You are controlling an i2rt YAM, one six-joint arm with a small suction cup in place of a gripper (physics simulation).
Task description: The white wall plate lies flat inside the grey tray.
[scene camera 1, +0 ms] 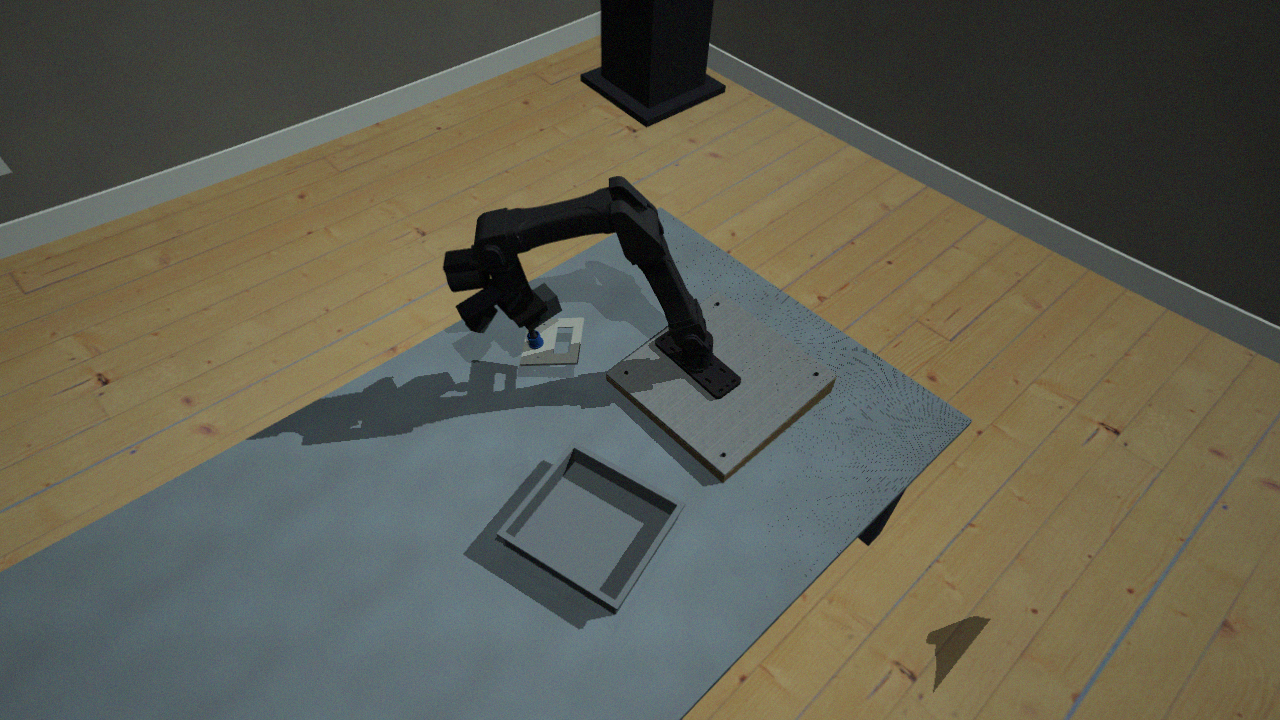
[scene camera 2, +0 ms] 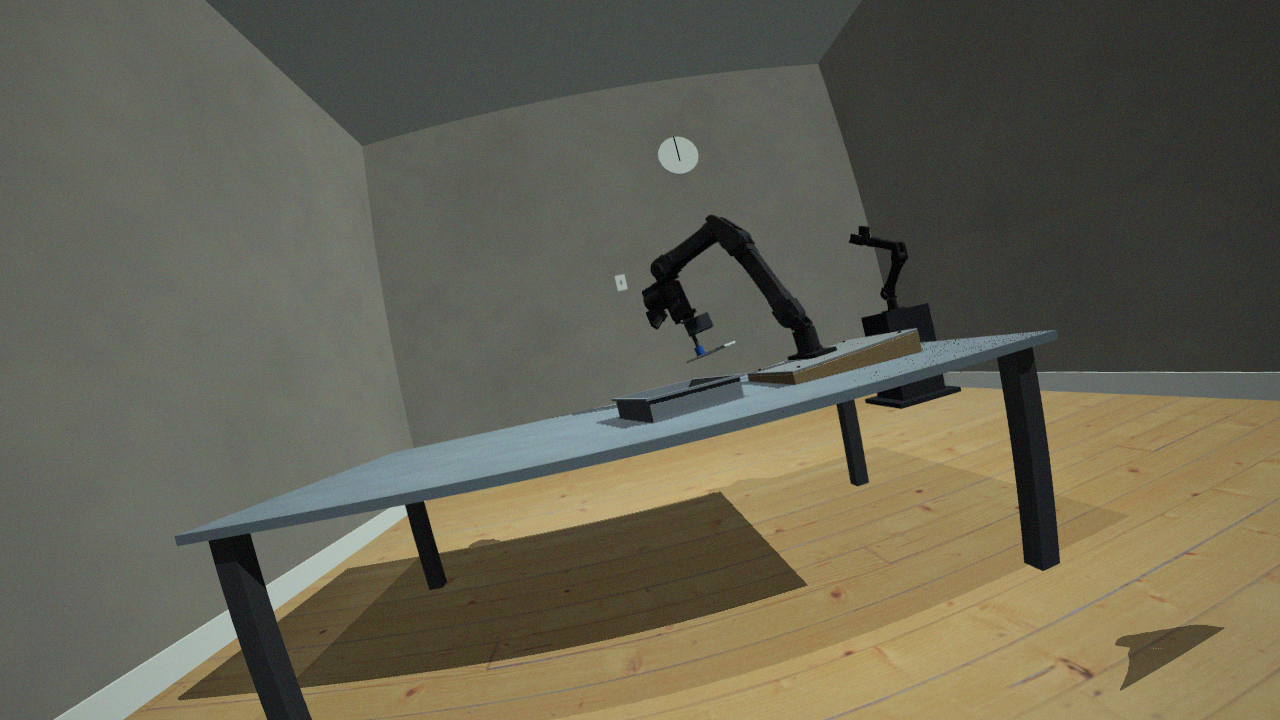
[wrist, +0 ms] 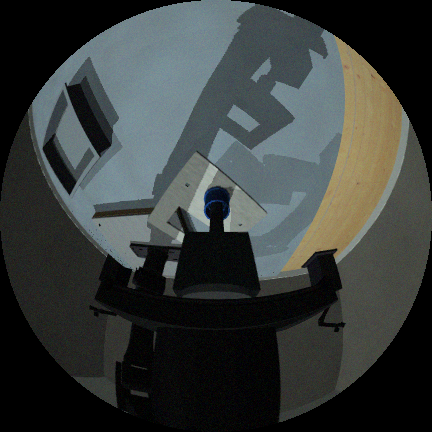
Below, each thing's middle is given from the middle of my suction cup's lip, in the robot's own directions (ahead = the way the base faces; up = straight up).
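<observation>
The white wall plate (scene camera 1: 548, 330) is 1 cm below my suction cup, 2 cm to the left of it and 3 cm behind it. Going by their middles, the white wall plate is the nearest to my suction cup of the things named here. Then there is the grey tray (scene camera 1: 593, 525), which I see 9 cm below my suction cup, 36 cm to the left of it and 13 cm ahead of it.
</observation>
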